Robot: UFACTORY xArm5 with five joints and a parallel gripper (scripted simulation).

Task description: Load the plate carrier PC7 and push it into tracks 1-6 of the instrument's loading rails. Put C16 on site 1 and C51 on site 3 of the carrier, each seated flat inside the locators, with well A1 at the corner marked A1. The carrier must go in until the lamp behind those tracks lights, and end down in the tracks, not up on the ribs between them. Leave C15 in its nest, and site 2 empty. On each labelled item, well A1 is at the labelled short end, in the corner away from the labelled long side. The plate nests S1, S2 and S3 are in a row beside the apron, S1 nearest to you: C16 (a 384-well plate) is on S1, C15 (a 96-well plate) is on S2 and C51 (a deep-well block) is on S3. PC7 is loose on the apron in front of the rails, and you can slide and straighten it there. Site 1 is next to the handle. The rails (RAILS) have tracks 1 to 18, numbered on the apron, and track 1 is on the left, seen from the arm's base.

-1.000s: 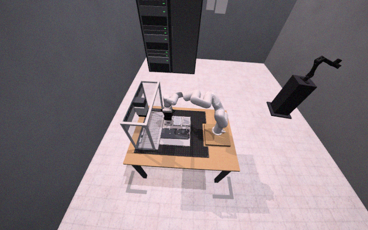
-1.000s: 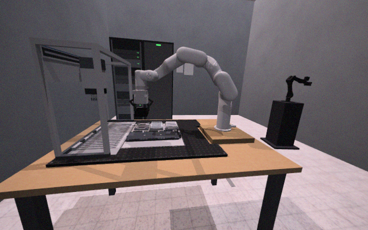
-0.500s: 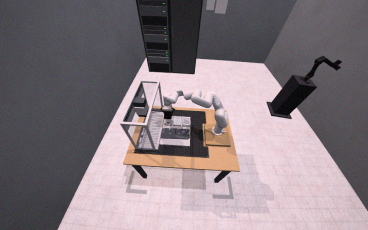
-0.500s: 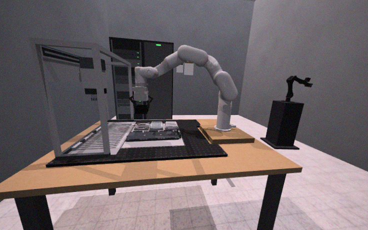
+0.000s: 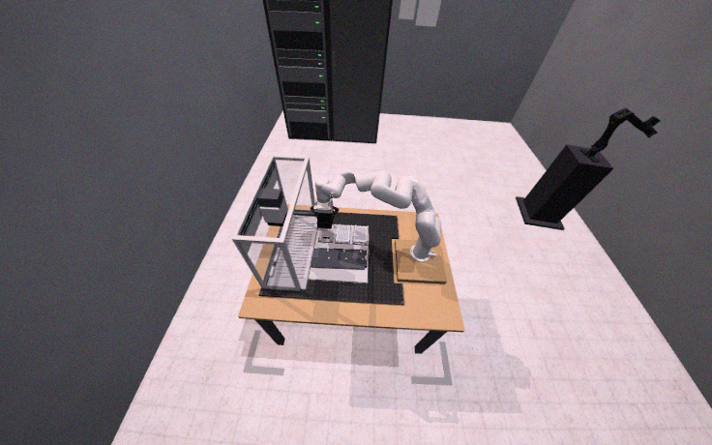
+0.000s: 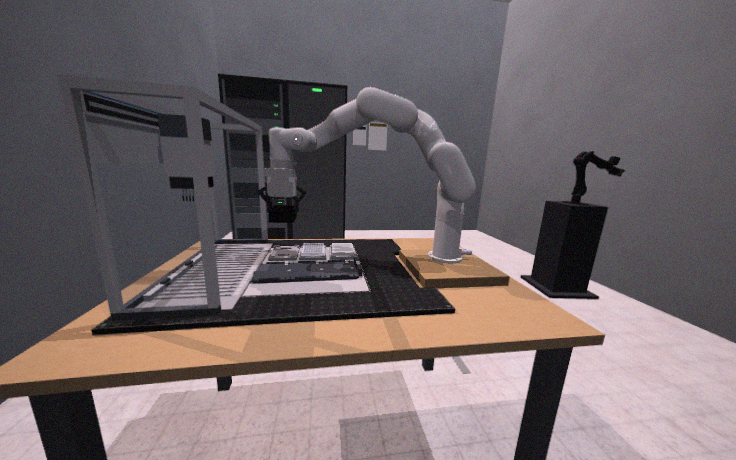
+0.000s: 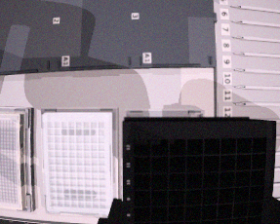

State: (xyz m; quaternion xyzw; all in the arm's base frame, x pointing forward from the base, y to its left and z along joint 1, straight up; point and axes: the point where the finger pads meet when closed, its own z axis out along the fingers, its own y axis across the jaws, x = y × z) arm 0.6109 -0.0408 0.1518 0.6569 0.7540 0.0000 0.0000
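The grey plate carrier PC7 is 17 cm to the left of my hand, 16 cm below it and 12 cm behind it. Round my hand: post: 42 cm to the left, 8 cm above, 5 cm ahead; 96-well plate C15: 15 cm below, 11 cm behind, 1 cm to the right.
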